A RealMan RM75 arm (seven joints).
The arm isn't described. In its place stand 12 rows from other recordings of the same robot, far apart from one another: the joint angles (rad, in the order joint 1, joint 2, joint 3, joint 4, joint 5, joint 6, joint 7), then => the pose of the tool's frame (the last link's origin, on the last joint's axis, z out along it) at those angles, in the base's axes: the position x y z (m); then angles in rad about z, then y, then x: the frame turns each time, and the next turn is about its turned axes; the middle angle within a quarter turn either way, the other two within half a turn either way.
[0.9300 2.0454 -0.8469 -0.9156 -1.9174 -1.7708 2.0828] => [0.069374, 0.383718, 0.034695, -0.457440, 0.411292, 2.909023]
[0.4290 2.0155 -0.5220 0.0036 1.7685 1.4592 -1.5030] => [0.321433, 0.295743, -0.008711, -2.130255, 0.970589, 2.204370]
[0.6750 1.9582 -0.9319 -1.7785 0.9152 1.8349 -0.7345] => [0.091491, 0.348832, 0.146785, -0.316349, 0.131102, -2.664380]
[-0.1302 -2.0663 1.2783 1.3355 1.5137 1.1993 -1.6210] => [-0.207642, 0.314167, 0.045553, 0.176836, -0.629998, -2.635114]
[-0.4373 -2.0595 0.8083 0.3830 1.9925 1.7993 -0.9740] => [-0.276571, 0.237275, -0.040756, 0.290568, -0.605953, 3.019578]
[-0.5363 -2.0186 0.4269 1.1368 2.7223 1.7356 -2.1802] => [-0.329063, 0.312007, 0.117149, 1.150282, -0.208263, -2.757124]
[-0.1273 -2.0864 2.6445 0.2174 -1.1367 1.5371 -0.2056] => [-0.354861, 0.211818, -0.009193, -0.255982, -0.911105, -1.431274]
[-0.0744 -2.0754 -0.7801 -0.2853 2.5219 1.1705 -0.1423] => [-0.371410, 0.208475, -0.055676, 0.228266, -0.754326, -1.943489]
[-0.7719 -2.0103 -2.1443 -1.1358 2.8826 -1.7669 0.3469] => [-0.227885, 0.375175, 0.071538, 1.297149, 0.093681, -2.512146]
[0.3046 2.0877 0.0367 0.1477 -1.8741 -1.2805 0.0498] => [0.338692, 0.247407, -0.069144, -0.047806, 0.605909, -2.041041]
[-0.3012 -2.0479 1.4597 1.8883 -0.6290 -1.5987 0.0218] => [-0.159604, 0.300878, 0.049780, 1.026204, -0.204200, -2.629470]
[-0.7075 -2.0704 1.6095 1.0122 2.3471 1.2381 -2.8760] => [-0.171619, 0.361951, -0.077011, 0.985635, 0.063523, -2.801905]
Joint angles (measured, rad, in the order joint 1, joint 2, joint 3, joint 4, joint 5, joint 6, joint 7), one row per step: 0.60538 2.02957 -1.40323 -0.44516 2.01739 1.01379 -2.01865; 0.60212 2.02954 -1.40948 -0.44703 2.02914 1.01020 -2.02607; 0.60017 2.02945 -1.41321 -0.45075 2.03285 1.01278 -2.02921; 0.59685 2.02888 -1.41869 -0.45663 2.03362 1.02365 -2.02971; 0.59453 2.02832 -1.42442 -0.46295 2.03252 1.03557 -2.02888; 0.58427 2.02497 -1.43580 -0.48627 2.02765 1.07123 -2.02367; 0.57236 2.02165 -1.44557 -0.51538 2.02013 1.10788 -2.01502; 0.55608 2.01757 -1.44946 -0.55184 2.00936 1.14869 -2.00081; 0.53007 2.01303 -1.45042 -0.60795 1.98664 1.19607 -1.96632; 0.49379 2.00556 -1.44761 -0.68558 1.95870 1.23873 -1.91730; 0.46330 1.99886 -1.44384 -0.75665 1.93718 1.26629 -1.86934; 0.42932 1.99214 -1.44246 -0.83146 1.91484 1.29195 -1.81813; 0.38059 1.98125 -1.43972 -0.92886 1.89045 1.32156 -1.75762; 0.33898 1.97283 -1.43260 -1.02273 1.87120 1.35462 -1.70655; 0.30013 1.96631 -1.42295 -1.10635 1.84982 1.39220 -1.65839; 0.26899 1.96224 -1.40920 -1.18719 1.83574 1.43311 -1.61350; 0.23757 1.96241 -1.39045 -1.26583 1.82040 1.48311 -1.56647; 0.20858 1.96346 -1.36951 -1.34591 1.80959 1.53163 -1.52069
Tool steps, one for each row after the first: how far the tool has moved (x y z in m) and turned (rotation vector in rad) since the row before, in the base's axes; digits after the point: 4 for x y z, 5 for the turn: 0.0004 -0.0001 0.0002 0.00622 0.00065 0.00022; -0.0007 -0.0004 0.0001 0.00060 0.00119 0.00579; -0.0014 -0.0016 -0.0001 -0.00592 0.00372 0.01181; -0.0019 -0.0016 -0.0002 -0.00789 0.00341 0.01366; -0.0048 -0.0044 0.0013 -0.01886 0.01219 0.03733; -0.0053 -0.0046 0.0019 -0.01931 0.01322 0.03897; -0.0052 -0.0051 0.0037 -0.01861 0.01728 0.03818; -0.0055 -0.0070 0.0053 -0.02793 0.01992 0.03753; -0.0048 -0.0072 0.0088 -0.02332 0.01558 0.03189; -0.0044 -0.0051 0.0085 -0.01515 0.00992 0.01982; -0.0036 -0.0064 0.0082 -0.01737 0.00463 0.01655; -0.0027 -0.0092 0.0116 -0.01476 -0.00029 0.01676; -0.0051 -0.0090 0.0115 -0.01027 0.00016 0.02649; -0.0036 -0.0101 0.0099 -0.01585 -0.00533 0.02301; -0.0062 -0.0095 0.0101 -0.01395 -0.00105 0.02953; -0.0056 -0.0112 0.0093 -0.02028 -0.00211 0.02809; -0.0064 -0.0111 0.0098 -0.01554 -0.00404 0.02962
